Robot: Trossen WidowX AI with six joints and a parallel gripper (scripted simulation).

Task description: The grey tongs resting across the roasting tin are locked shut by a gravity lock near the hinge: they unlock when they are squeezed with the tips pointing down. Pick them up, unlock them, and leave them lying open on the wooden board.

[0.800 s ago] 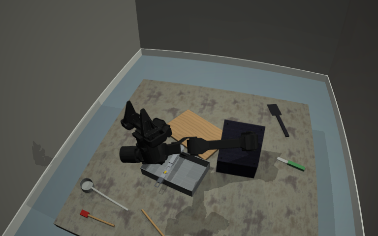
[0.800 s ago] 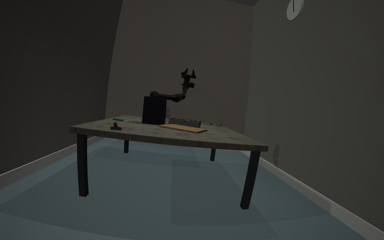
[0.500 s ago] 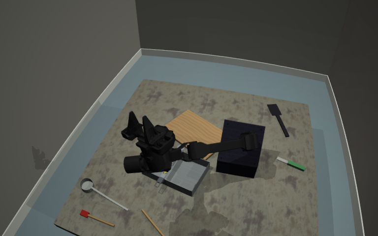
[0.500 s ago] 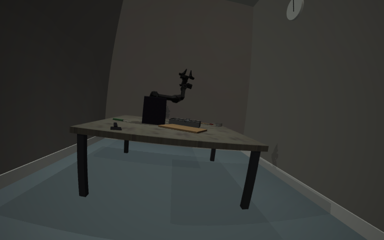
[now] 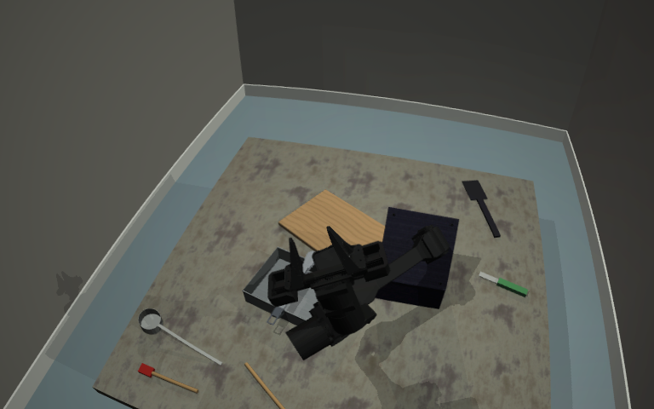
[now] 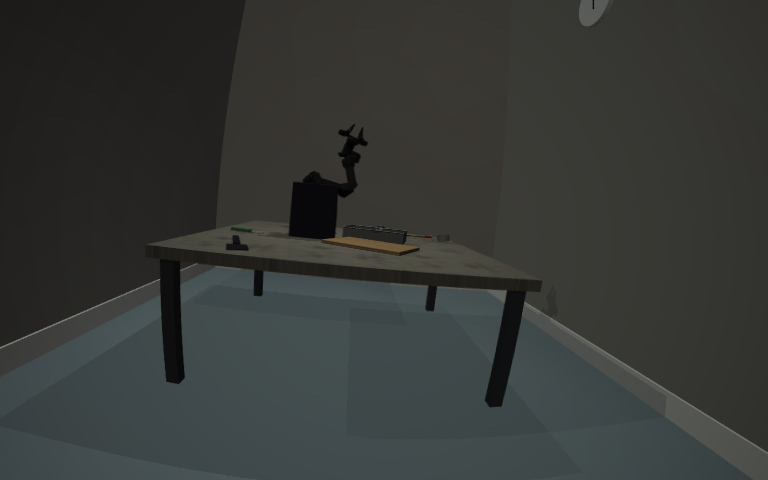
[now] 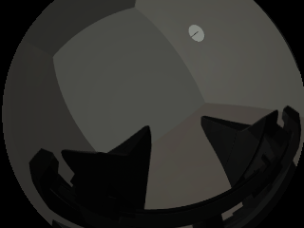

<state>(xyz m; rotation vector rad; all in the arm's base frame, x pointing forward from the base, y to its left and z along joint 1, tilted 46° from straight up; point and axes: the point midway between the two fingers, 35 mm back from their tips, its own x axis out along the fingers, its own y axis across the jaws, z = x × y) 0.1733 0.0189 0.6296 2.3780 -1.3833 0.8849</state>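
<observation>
Now: the yellow lock piece 59 cm below my gripper tip, 26 cm to the right of it and 20 cm ahead of it. Also, from my gripper tip: black spatula (92 cm to the right, 65 cm below, 34 cm behind); then dark roasting tin (63 cm below, 32 cm to the right, 17 cm ahead); then wooden board (65 cm below, 62 cm to the right, 15 cm ahead).
</observation>
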